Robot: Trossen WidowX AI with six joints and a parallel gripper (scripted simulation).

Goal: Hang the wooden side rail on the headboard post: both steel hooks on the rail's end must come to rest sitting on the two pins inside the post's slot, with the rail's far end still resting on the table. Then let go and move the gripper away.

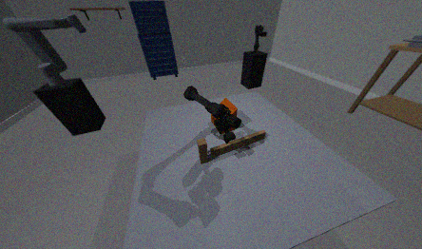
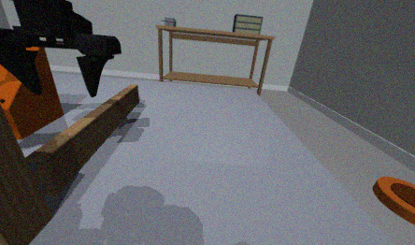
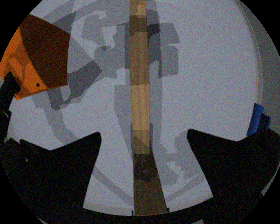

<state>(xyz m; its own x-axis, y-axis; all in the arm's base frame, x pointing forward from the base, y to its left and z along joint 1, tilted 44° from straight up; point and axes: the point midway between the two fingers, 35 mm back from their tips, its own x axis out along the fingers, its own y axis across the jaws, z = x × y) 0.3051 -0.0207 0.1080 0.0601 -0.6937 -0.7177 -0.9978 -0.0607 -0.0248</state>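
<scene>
The headboard post is 10 mm ahead of my gripper tip, 150 mm to the right of it and 50 mm below it.
</scene>
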